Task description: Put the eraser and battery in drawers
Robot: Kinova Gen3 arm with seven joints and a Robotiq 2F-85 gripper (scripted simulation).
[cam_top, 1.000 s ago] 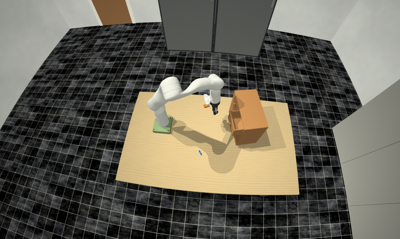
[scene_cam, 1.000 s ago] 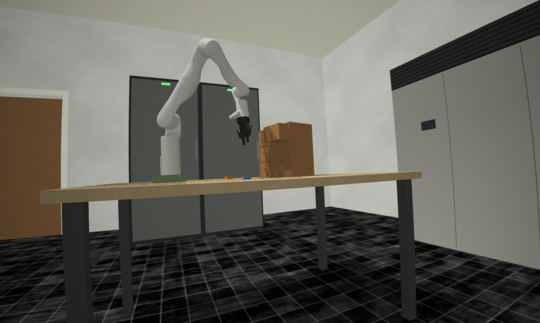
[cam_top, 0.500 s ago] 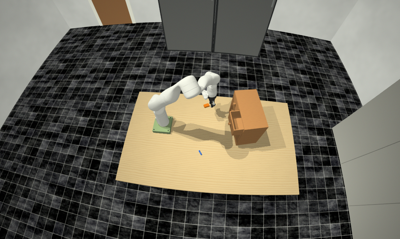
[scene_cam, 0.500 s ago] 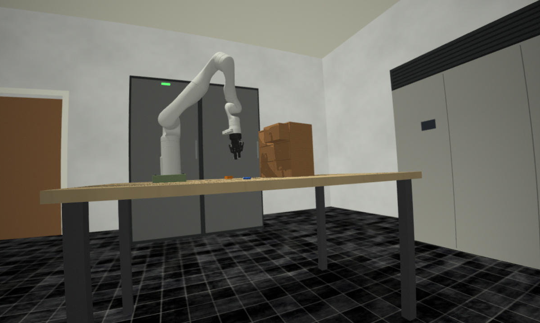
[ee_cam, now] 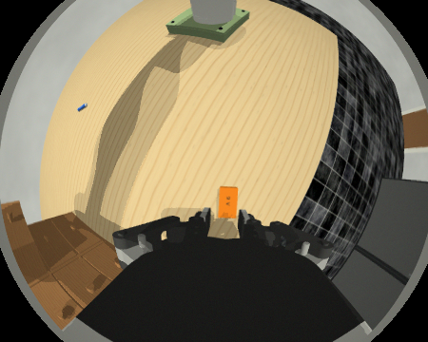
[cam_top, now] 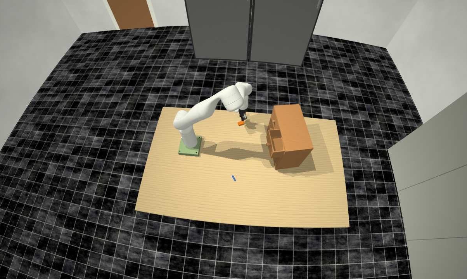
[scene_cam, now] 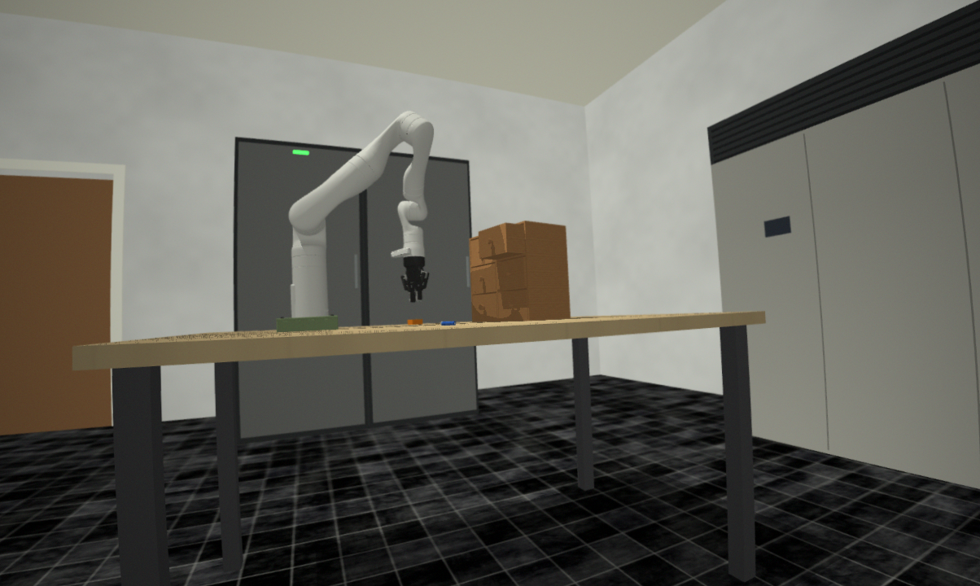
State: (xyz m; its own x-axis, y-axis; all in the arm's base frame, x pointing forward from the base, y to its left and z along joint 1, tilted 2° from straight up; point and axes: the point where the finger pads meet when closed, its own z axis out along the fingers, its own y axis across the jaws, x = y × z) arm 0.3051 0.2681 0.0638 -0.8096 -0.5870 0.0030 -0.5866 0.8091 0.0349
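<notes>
The nine-volt battery lies 90 mm below my hand and 10 mm to the left of it. The rest, counted from my hand: eraser 390 mm ahead, 160 mm to the right, 20 mm above; blue stick 430 mm to the right, 90 mm below, 60 mm ahead.
</notes>
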